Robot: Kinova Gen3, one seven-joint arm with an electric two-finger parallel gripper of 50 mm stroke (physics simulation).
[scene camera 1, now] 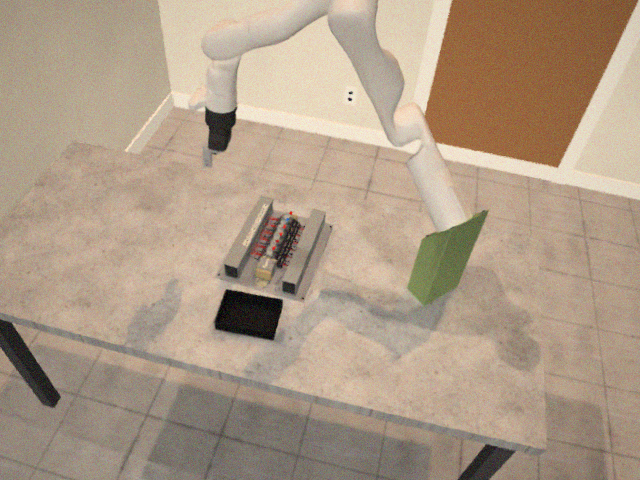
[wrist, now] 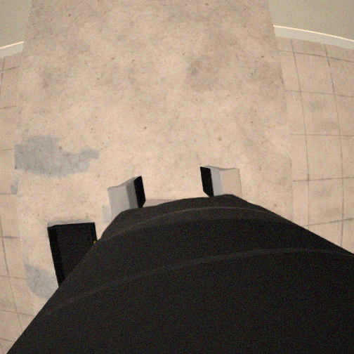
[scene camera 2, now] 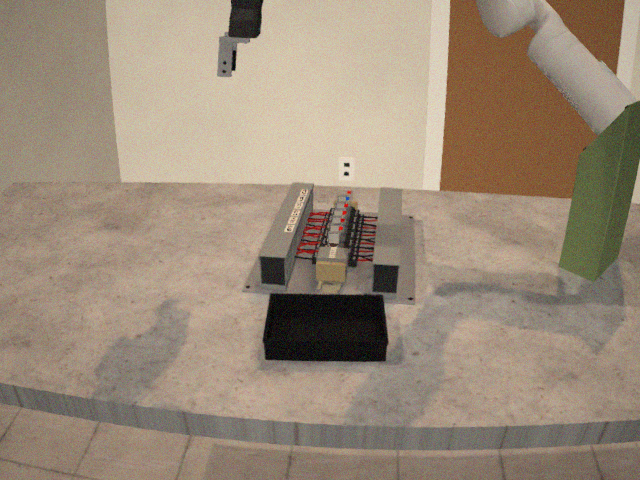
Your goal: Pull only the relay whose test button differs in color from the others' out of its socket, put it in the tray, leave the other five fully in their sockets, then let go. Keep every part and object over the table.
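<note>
You can see the gripper (scene camera 1: 210, 159), and there's a view from the wrist as well, with the gripper (wrist: 172, 183) in it.
</note>
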